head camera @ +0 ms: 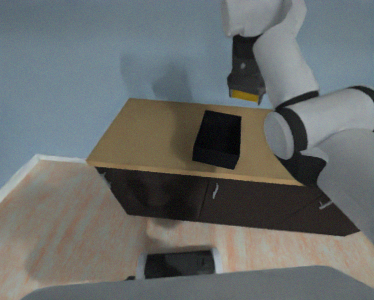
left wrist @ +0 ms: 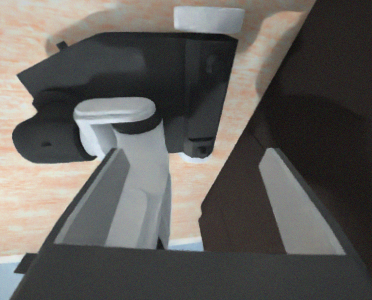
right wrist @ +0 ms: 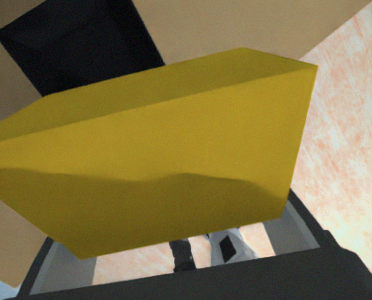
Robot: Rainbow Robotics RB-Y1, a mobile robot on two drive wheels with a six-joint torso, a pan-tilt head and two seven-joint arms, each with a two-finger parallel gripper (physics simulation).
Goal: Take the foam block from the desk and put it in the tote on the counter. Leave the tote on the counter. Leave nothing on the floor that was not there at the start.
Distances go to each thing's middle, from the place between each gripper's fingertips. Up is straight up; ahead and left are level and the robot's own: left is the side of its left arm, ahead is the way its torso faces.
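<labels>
Yellow foam block (right wrist: 208, 144): my right hand is 20 mm short of it, 10 mm to the left of it and 30 mm below it. Black tote (head camera: 218, 140), from my right hand: 100 mm ahead, 20 mm to the left, 260 mm below. By its middle, the black tote is nearer to my right hand than to my left hand.
Counted from my left hand, the black tote is 57 cm ahead, 42 cm to the right and 38 cm above; the yellow foam block is 49 cm ahead, 45 cm to the right and 67 cm above. Going by their middles, of the things named here the black tote is the nearest to my left hand.
</labels>
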